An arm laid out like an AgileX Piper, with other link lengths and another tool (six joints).
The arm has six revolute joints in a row. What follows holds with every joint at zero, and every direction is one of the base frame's. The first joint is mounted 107 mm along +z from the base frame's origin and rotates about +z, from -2.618 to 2.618 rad. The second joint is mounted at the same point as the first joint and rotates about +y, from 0 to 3.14 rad. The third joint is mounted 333.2 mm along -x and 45.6 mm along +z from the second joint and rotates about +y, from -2.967 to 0 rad. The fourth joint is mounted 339.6 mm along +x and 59.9 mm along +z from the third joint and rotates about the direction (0.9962, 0, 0.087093), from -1.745 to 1.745 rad. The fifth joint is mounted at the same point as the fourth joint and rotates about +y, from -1.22 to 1.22 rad. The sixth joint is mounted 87 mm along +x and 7.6 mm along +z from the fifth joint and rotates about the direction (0.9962, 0, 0.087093), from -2.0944 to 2.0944 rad. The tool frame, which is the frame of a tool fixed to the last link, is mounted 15.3 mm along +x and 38 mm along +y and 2.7 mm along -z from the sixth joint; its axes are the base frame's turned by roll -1.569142, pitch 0.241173 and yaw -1.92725 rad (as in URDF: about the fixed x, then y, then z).
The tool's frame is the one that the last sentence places.
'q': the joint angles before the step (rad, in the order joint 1, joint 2, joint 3, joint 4, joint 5, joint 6). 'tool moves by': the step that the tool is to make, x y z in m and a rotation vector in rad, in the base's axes. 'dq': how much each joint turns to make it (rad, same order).
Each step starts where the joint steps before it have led.
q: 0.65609, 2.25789, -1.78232, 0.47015, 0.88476, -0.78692
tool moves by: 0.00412, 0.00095, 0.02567, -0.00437, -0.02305, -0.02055
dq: -0.00001, -0.02071, -0.04421, -0.04426, 0.03347, 0.05638
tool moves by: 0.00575, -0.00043, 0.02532, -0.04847, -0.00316, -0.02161
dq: 0.00000, -0.00067, -0.08207, -0.08212, 0.08981, 0.08630
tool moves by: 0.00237, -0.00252, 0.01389, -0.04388, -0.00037, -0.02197
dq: 0.00000, -0.00243, -0.04330, -0.05890, 0.05971, 0.05795
